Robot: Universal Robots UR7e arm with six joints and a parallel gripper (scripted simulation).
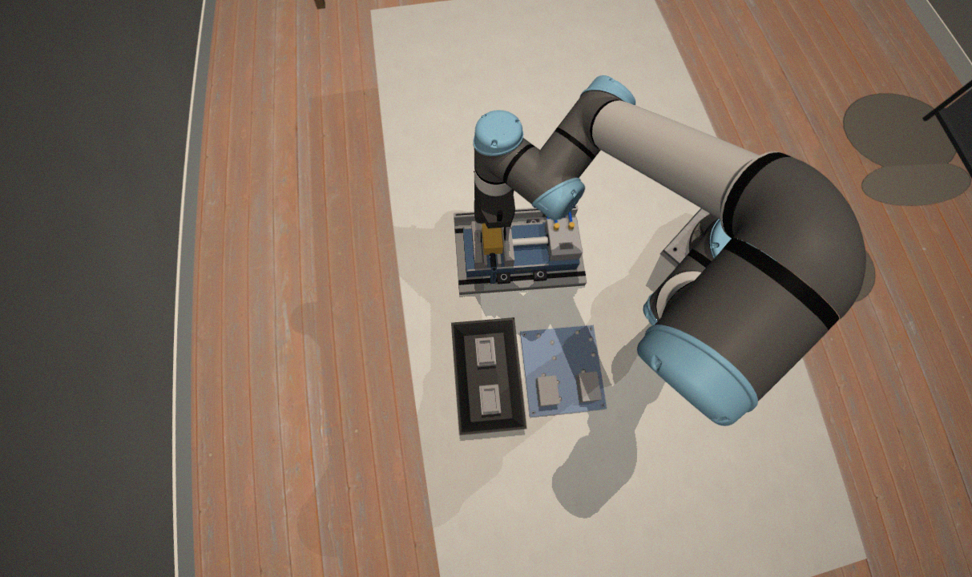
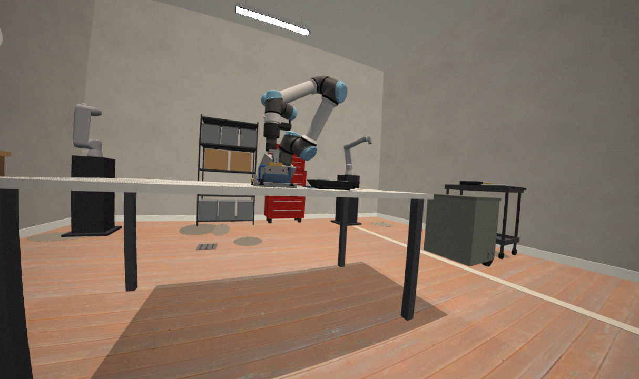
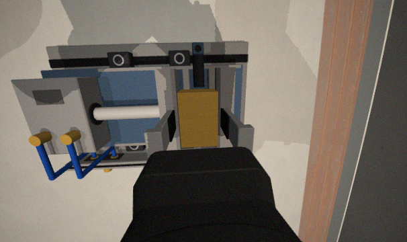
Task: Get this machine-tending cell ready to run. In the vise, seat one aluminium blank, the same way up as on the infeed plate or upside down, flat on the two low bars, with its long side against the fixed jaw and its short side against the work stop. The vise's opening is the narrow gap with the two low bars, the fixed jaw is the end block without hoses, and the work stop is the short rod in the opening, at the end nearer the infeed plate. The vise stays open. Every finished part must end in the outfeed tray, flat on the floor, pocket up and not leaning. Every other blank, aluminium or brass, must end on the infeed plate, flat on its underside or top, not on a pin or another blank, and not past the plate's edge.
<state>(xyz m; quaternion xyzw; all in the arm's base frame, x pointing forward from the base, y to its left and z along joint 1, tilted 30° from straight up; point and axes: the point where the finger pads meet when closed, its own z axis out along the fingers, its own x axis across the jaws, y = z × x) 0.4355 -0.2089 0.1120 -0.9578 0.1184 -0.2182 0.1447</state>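
The brass blank is 30 mm below my hand. Also, from my hand: black work stop rod: 50 mm to the left, 30 mm below, 10 mm ahead; then moving jaw: 50 mm below, 30 mm behind, 10 mm to the left; then fixed jaw: 50 mm below, 30 mm ahead.
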